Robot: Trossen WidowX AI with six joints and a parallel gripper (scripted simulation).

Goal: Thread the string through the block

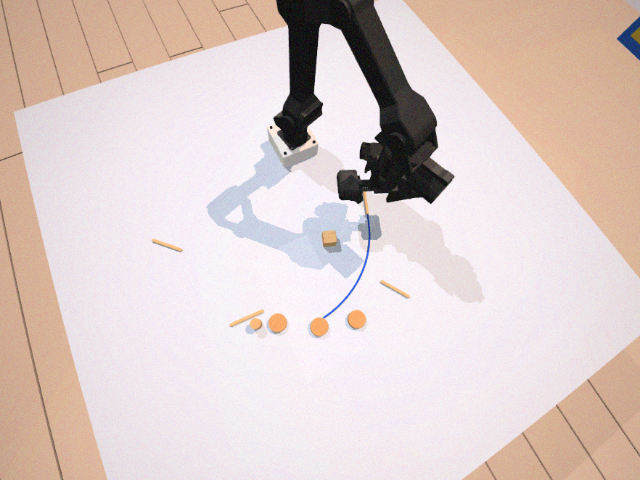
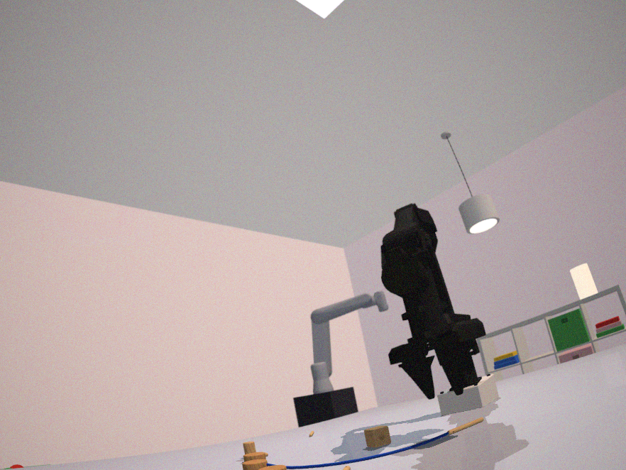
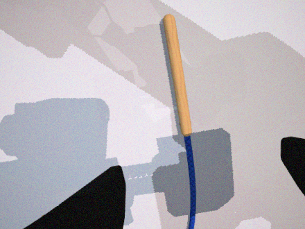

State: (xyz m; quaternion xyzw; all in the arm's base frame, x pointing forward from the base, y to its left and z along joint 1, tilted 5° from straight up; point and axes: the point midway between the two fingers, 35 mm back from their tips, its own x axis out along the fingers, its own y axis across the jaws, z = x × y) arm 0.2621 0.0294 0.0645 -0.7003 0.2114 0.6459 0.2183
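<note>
Right now my gripper tip is 10 mm past the thin stick, 10 mm to the right of it and 60 mm above it. Round my gripper tip: round wooden button 140 mm ahead, 280 mm to the right, 50 mm below; then wooden block 130 mm to the right, 40 mm below.
</note>
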